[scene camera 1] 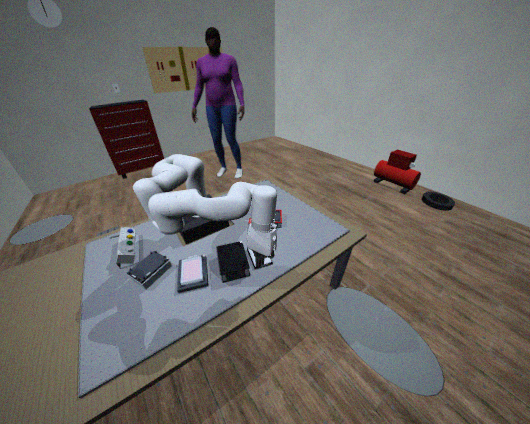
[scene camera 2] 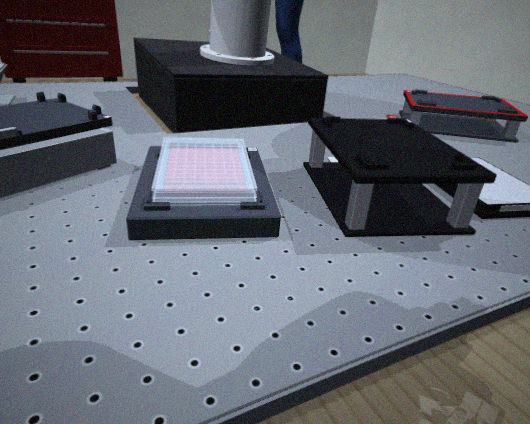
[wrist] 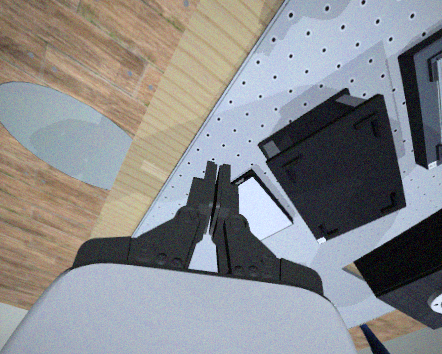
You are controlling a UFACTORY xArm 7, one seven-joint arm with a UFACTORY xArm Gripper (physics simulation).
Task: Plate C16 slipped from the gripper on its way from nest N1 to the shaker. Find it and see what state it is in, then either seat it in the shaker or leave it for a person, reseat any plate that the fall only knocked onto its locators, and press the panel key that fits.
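Frame: origin at the arm's base, x left, y back, z up, level; metres.
Seen in the pictures: gripper, fingertip midpoint: point(scene camera 1: 259, 264) point(wrist: 215, 178); arm's base at its link origin: point(scene camera 2: 237, 57).
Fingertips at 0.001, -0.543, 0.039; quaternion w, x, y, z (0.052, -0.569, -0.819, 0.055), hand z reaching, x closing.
Pixels of each thing's top centre, then the offset from my fingertips to it, as dx, dy, dz.
- flat dark box with a white top, top centre: point(scene camera 2: 482, 177) point(wrist: 253, 214) point(scene camera 1: 259, 254) +0.085, +0.116, -0.104
- clear plate with pink wells, top centre: point(scene camera 2: 204, 159) point(scene camera 1: 191, 268) -0.198, +0.224, -0.080
- dark nest at its top centre: point(scene camera 2: 205, 169) point(scene camera 1: 191, 270) -0.198, +0.224, -0.091
- panel at its top centre: point(scene camera 1: 123, 238) -0.399, +0.571, -0.034
My gripper point(wrist: 215, 178) is shut and empty, its fingertips together in the wrist view, beside a flat dark box with a white top point(wrist: 260, 207) point(scene camera 2: 502, 185). A clear plate with pink wells point(scene camera 2: 205, 170) point(scene camera 1: 193, 270) lies on a dark nest point(scene camera 2: 200, 227) point(scene camera 1: 192, 287), behind its two front corner locators; whether it is fully level I cannot tell. A black raised stand point(scene camera 2: 400, 150) point(wrist: 340, 170) point(scene camera 1: 232, 260) carries no plate. A grey device with a dark top and pegs point(scene camera 2: 45, 117) point(scene camera 1: 150, 266) stands at left. The panel point(scene camera 1: 128, 245) has blue, yellow and green keys. No label reading C16 is legible.
A red-rimmed stand point(scene camera 2: 465, 104) point(scene camera 1: 278, 217) stands at the right rear, with no plate on top. The black arm base point(scene camera 2: 250, 100) is behind the nest. The table's wooden edge point(wrist: 170, 100) runs close beside the gripper. A person in purple point(scene camera 1: 218, 80) stands behind the table.
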